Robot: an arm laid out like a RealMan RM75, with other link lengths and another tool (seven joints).
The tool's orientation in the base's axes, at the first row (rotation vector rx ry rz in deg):
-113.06 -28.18 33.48
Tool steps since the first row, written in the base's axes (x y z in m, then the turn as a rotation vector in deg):
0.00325 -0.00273 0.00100 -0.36 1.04 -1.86
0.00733 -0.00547 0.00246 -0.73 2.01 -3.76
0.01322 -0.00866 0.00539 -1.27 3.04 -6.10
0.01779 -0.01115 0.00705 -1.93 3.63 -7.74
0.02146 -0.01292 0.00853 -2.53 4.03 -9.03
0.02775 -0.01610 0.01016 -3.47 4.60 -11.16
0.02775 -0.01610 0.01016 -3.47 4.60 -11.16
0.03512 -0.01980 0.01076 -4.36 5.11 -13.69
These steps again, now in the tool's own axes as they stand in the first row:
0.00087 0.00060 -0.00423 0.66 1.18 1.69
0.00231 0.00087 -0.00914 1.27 2.42 3.35
0.00467 0.00019 -0.01603 1.87 4.01 5.33
0.00661 0.00021 -0.02114 1.99 5.16 6.80
0.00827 0.00000 -0.02514 1.99 6.09 7.95
0.01120 0.00052 -0.03173 1.96 7.66 9.76
0.01120 0.00052 -0.03173 1.96 7.66 9.76
0.01491 0.00228 -0.03891 2.02 9.61 11.66

